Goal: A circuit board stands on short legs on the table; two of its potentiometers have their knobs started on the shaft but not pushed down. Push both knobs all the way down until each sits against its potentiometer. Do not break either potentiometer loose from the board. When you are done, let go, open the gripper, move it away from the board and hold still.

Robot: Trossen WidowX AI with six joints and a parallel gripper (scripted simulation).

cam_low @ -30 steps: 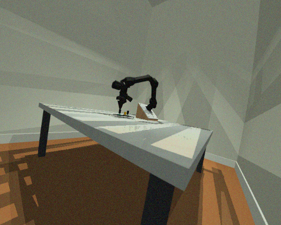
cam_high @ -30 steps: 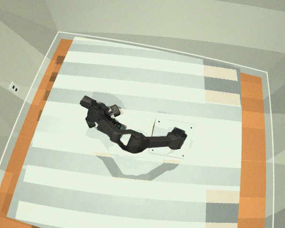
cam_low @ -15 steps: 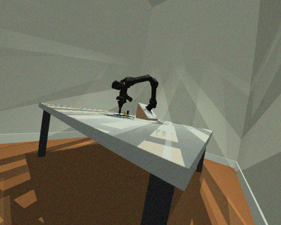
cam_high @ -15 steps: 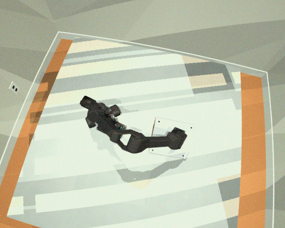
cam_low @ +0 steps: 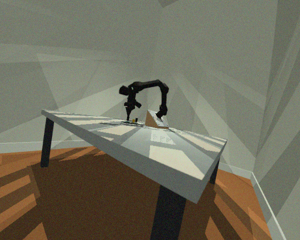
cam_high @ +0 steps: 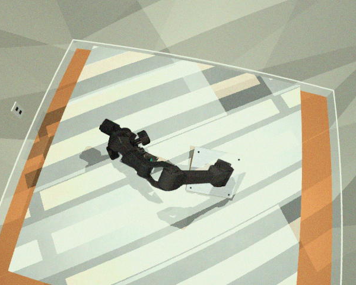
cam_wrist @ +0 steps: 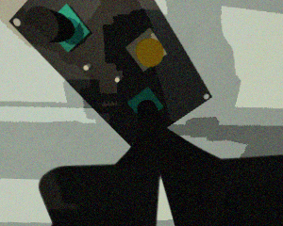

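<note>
Now: gripper tip 30 mm above the teal potentiometer.
</note>
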